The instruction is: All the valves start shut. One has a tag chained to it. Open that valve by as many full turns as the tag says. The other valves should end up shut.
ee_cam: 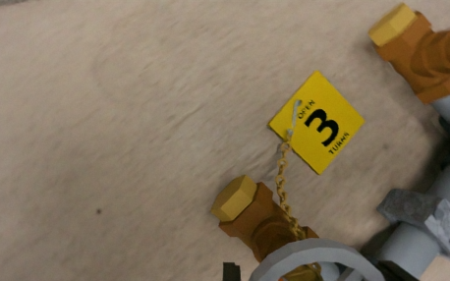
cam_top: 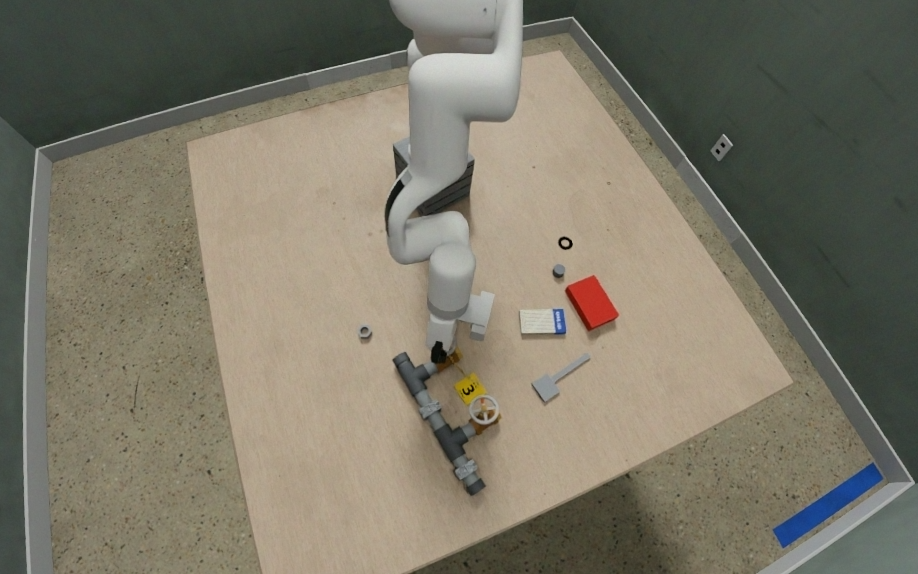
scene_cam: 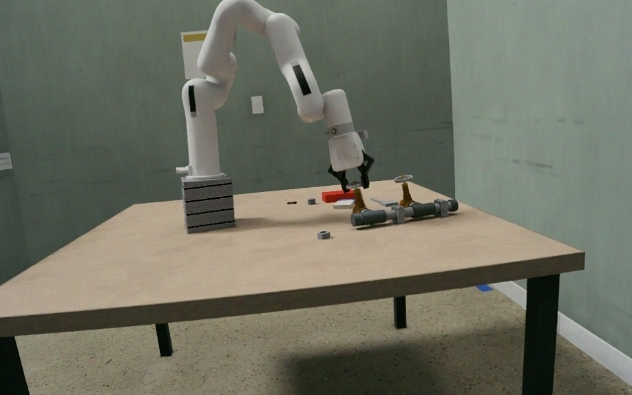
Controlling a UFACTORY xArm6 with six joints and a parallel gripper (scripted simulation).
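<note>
Right now the yellow tag is 9 cm ahead of my hand, 4 cm to the left of it and 11 cm below it. Also, from my hand: grey scraper: 16 cm ahead, 22 cm to the left, 11 cm below; white card: 3 cm ahead, 26 cm to the left, 10 cm below; red block: 4 cm ahead, 39 cm to the left, 10 cm below.
</note>
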